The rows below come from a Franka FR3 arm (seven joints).
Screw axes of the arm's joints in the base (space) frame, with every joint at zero. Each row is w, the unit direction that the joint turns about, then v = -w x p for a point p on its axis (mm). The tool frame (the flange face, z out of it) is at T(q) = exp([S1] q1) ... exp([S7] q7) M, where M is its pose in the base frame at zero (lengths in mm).
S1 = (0, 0, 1, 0, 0, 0)
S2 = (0, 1, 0, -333, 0, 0)
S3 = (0, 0, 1, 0, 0, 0)
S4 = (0, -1, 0, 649, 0, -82.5)
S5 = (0, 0, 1, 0, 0, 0)
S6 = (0, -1, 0, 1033, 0, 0)
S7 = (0, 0, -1, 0, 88, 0)
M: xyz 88 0 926 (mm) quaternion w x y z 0 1 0 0
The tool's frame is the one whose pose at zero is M.
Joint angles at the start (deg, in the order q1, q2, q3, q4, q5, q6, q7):
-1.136, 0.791, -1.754, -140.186, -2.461, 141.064, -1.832
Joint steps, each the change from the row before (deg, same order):
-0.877, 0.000, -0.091, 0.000, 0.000, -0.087, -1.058
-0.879, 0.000, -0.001, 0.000, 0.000, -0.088, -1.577
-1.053, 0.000, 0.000, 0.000, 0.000, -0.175, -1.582
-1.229, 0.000, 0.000, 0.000, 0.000, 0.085, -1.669
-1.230, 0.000, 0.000, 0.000, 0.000, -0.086, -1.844
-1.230, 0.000, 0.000, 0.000, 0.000, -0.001, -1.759
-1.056, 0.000, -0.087, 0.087, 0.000, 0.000, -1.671
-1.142, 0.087, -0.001, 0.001, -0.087, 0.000, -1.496
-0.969, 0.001, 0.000, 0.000, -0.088, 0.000, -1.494
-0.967, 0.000, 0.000, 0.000, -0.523, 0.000, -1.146
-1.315, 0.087, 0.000, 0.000, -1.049, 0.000, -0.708
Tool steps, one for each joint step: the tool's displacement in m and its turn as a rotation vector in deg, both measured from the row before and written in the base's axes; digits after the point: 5 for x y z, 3 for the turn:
-0.00064, -0.00811, -0.00013, 0.001, 0.116, 0.087
-0.00072, -0.00736, -0.00013, 0.007, 0.131, 0.694
-0.00114, -0.00878, -0.00027, 0.018, 0.218, 0.524
-0.00099, -0.01025, 0.00013, 0.004, -0.040, 0.442
-0.00153, -0.01021, -0.00013, 0.022, 0.135, 0.611
-0.00159, -0.01019, 0.00000, 0.015, 0.048, 0.528
-0.00114, -0.00953, 0.00060, -0.003, -0.041, 0.527
-0.00191, -0.00940, -0.00072, -0.027, 0.136, 0.420
-0.00173, -0.00794, -0.00001, -0.039, 0.054, 0.593
-0.00185, -0.00789, 0.00000, -0.308, 0.111, 0.585
-0.00279, -0.01067, -0.00073, -0.610, 0.277, 0.208

